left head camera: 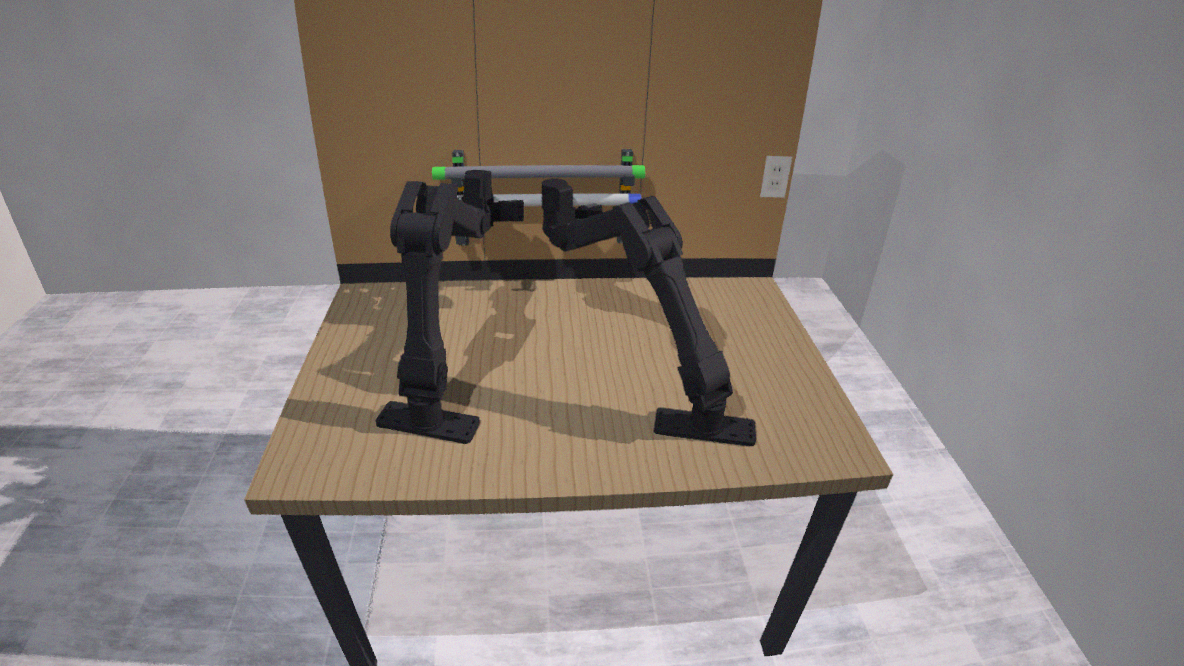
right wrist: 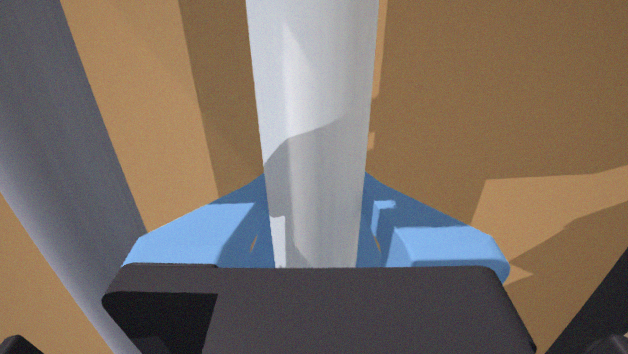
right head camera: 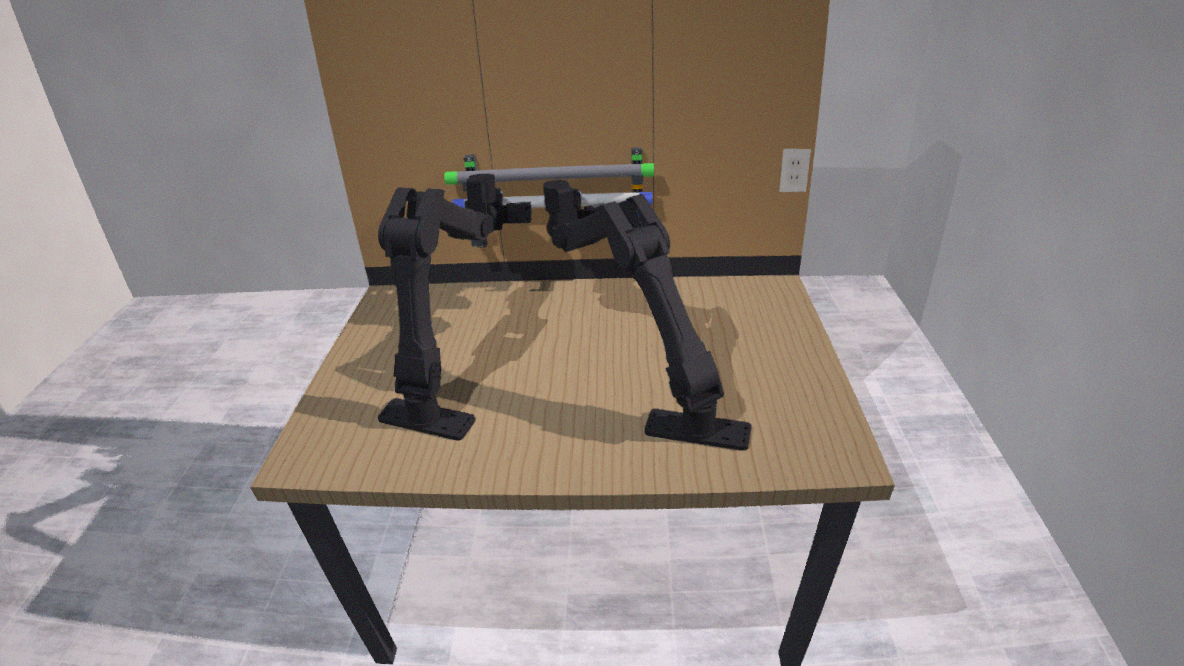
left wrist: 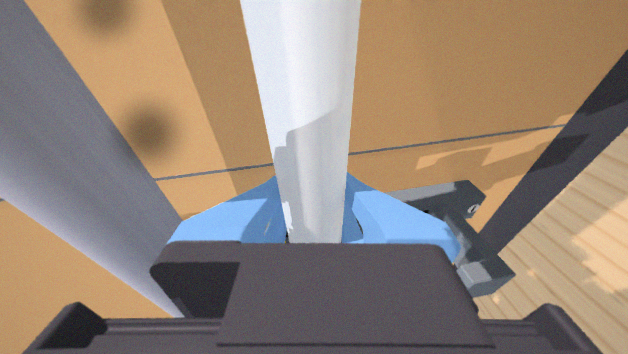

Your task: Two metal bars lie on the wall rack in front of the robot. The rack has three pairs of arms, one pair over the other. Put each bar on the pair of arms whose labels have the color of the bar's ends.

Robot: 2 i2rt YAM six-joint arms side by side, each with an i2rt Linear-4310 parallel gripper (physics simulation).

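Seen in the pictures: left gripper, fingertip midpoint: (left wrist: 313, 177); right gripper, fingertip midpoint: (right wrist: 315, 175); left arm's base, link origin: (left head camera: 427, 423) (right head camera: 426, 420); right arm's base, link origin: (left head camera: 704, 428) (right head camera: 698, 430).
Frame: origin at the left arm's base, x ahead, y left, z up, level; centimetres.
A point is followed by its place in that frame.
The grey bar with green ends (left head camera: 538, 172) {x 55.5, y -7.7, z 32.2 cm} (right head camera: 563, 172) {x 56.6, y -11.6, z 32.5 cm} (left wrist: 65, 125) {x 53.7, y 1.0, z 30.6 cm} (right wrist: 50, 125) {x 58.7, y -16.8, z 30.7 cm} lies on the top pair of the wall rack (left head camera: 626, 179) {x 59.6, y -28.3, z 31.1 cm}, whose labels are green. The white bar with blue ends (left head camera: 612, 199) {x 61.0, y -25.0, z 25.0 cm} (right head camera: 542, 200) {x 55.5, y -5.9, z 25.2 cm} is level with the middle pair, whose labels look orange. My left gripper (left wrist: 313, 177) {x 55.8, y 8.2, z 23.9 cm} and my right gripper (right wrist: 315, 175) {x 62.1, y -11.2, z 24.4 cm} are both shut on this white bar, with blue fingers on both sides of it. Whether it rests on the rack arms is hidden. A dark lower rack arm (left wrist: 435, 197) {x 54.3, y 10.8, z 15.2 cm} shows in the left wrist view.
The wooden table (left head camera: 571, 463) {x -3.6, y -29.8, z 0.0 cm} (right head camera: 571, 463) {x -3.0, y -32.6, z 0.0 cm} carries both arm bases. The brown wall panel (left head camera: 563, 82) {x 62.4, y -11.9, z 52.6 cm} (right head camera: 571, 82) {x 62.6, y -12.8, z 52.9 cm} stands behind the rack, with a black strip (left head camera: 720, 269) {x 74.7, y -54.2, z 2.5 cm} along its foot. The grey bar runs close above both grippers. A wall outlet (left head camera: 775, 176) {x 77.8, y -64.9, z 30.1 cm} is at the right.
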